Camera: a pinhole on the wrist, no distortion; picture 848 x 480 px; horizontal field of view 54.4 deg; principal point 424.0 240.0 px. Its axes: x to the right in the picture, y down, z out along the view. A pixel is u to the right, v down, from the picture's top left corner.
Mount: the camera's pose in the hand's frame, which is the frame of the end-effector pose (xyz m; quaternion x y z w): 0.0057 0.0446 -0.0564 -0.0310 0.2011 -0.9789 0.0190
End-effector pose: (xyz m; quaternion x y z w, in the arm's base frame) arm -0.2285 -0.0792 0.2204 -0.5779 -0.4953 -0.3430 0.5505
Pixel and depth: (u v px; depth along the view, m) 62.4 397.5 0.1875
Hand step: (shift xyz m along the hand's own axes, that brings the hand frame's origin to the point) 0.1014 -0.0578 0.0971
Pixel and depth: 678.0 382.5 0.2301
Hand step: -0.0482 -0.0857 0.1427
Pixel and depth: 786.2 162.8 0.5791
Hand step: -0.2096 -0.1456 0.5096
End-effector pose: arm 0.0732 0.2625 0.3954 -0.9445 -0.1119 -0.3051 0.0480
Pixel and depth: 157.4 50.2 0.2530
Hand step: 0.1031 0.0028 0.1943
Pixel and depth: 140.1 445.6 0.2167
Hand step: 0.0962 -0.0864 0.1171
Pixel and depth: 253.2 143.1 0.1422
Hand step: 0.0444 0.0056 0.0791
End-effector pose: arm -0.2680 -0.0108 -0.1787 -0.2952 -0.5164 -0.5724 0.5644
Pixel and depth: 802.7 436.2 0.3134
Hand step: -0.1145 -0.1540 0.2092
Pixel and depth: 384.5 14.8 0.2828
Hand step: 0.0366 0.0052 0.2327
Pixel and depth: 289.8 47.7 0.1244
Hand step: 0.0337 0.0234 0.0681
